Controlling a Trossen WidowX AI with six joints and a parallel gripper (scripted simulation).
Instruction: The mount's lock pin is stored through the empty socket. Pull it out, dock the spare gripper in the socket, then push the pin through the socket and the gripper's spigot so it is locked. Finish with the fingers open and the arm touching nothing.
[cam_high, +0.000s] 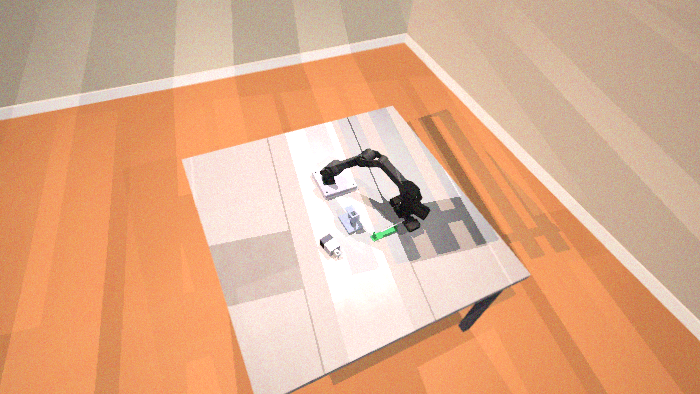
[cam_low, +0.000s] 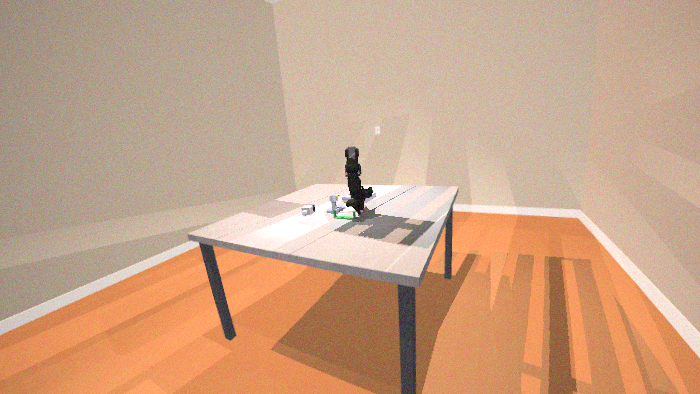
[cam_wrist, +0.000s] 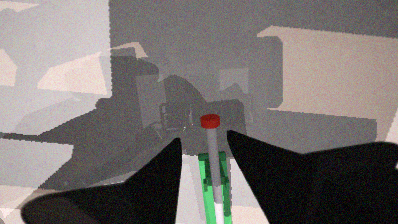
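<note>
Right now the green pin holder is 3 cm ahead of my gripper tip, 10 cm to the right of it and 1 cm below it. Round my gripper tip: mount: 6 cm behind, 24 cm to the right, 2 cm above; then spare gripper: 6 cm ahead, 37 cm to the right, 1 cm below.
</note>
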